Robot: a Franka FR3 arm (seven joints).
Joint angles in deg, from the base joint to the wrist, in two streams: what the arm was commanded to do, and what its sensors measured. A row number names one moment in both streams.
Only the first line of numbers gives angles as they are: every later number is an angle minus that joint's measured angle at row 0.
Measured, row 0: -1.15 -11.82 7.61 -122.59 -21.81 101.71 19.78
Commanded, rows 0 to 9: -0.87 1.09 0.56 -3.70 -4.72 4.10 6.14; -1.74 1.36 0.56 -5.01 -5.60 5.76 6.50; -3.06 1.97 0.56 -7.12 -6.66 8.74 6.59; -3.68 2.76 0.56 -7.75 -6.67 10.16 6.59; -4.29 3.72 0.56 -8.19 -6.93 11.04 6.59; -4.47 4.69 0.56 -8.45 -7.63 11.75 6.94; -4.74 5.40 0.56 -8.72 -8.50 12.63 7.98; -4.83 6.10 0.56 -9.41 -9.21 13.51 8.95; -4.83 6.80 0.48 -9.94 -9.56 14.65 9.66; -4.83 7.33 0.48 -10.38 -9.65 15.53 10.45
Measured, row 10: -4.12 5.93 -0.11 -8.56 -7.77 12.18 7.36
